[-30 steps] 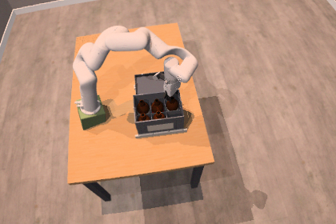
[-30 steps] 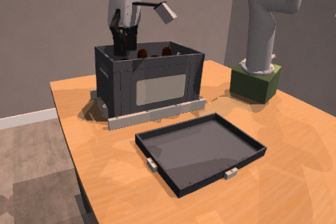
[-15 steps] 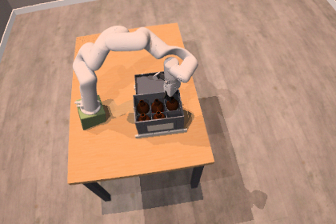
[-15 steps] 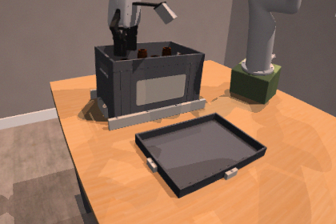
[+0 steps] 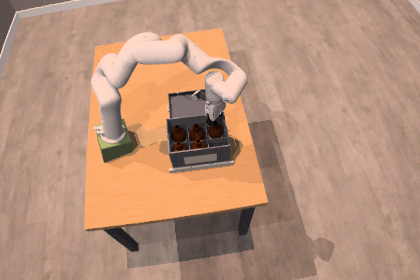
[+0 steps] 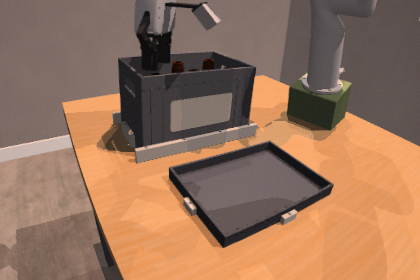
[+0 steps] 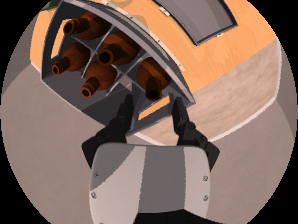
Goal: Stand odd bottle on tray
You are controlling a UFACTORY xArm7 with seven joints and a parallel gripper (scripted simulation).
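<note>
Now: the glass bottle 11 cm below my hand. Also, from my hand: crate (11 cm below, 9 cm behind, 4 cm to the right); then dark tray (23 cm to the left, 19 cm below, 9 cm behind).
</note>
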